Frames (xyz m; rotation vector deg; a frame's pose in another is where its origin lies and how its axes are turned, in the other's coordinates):
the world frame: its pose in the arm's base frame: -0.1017 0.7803 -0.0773 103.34 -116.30 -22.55
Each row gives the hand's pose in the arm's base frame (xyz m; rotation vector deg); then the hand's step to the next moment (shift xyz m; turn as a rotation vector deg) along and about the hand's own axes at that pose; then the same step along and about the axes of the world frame.
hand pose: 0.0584 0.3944 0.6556 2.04 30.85 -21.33
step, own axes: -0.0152 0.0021 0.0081 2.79 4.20 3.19
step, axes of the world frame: -0.0038 0.0139 -0.0097 -2.91 -3.82 -3.54
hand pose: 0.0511 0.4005 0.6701 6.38 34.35 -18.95
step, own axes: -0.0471 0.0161 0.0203 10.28 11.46 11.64
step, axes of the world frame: -0.0173 0.0409 -0.0303 -6.88 -13.40 -12.07
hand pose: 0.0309 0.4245 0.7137 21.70 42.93 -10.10
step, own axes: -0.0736 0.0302 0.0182 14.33 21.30 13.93
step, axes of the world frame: -0.0114 0.0645 -0.0486 -15.35 -18.04 -17.09
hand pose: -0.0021 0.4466 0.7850 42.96 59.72 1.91
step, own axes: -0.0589 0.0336 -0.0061 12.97 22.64 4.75
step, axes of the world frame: 0.0018 0.0520 -0.0440 -20.20 -11.05 -13.15
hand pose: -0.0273 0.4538 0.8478 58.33 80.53 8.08
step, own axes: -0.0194 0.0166 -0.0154 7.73 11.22 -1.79
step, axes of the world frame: -0.0014 0.0219 -0.0201 -12.61 -2.40 -4.90
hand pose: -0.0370 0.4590 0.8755 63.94 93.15 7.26
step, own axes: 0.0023 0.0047 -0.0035 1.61 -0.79 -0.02
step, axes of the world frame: -0.0055 0.0019 -0.0025 -0.84 -0.29 1.56
